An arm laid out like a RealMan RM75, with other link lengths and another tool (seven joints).
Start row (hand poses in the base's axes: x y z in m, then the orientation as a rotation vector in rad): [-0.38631 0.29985 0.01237 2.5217 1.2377 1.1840]
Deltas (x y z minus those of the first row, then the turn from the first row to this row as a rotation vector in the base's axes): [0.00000 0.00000 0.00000 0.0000 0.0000 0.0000]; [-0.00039 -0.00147 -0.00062 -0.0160 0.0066 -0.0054]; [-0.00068 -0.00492 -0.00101 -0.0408 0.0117 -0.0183]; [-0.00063 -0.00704 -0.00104 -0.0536 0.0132 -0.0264]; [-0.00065 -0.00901 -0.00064 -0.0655 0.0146 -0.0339]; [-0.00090 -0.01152 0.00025 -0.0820 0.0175 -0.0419]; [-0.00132 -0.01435 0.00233 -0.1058 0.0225 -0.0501]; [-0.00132 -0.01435 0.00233 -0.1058 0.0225 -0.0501]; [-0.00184 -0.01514 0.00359 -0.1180 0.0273 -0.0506]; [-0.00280 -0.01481 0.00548 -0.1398 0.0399 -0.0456]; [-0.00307 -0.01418 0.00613 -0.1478 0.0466 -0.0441]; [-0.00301 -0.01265 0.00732 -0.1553 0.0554 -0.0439]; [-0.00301 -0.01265 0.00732 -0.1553 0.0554 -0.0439]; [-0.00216 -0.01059 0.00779 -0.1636 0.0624 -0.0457]
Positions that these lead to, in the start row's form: [-0.38631 0.29985 0.01237 2.5217 1.2377 1.1840]; [-0.38670 0.29838 0.01175 2.5180 1.2360 1.1609]; [-0.38699 0.29493 0.01136 2.5089 1.2258 1.1300]; [-0.38694 0.29281 0.01133 2.5035 1.2183 1.1151]; [-0.38696 0.29084 0.01173 2.4984 1.2114 1.1013]; [-0.38721 0.28833 0.01262 2.4913 1.2052 1.0817]; [-0.38763 0.28550 0.01470 2.4807 1.2011 1.0534]; [-0.38763 0.28550 0.01470 2.4807 1.2011 1.0534]; [-0.38815 0.28471 0.01596 2.4760 1.2044 1.0373]; [-0.38911 0.28504 0.01785 2.4691 1.2192 1.0052]; [-0.38938 0.28567 0.01850 2.4683 1.2244 0.9910]; [-0.38932 0.28720 0.01969 2.4699 1.2282 0.9747]; [-0.38932 0.28720 0.01969 2.4699 1.2282 0.9747]; [-0.38847 0.28926 0.02016 2.4700 1.2290 0.9594]
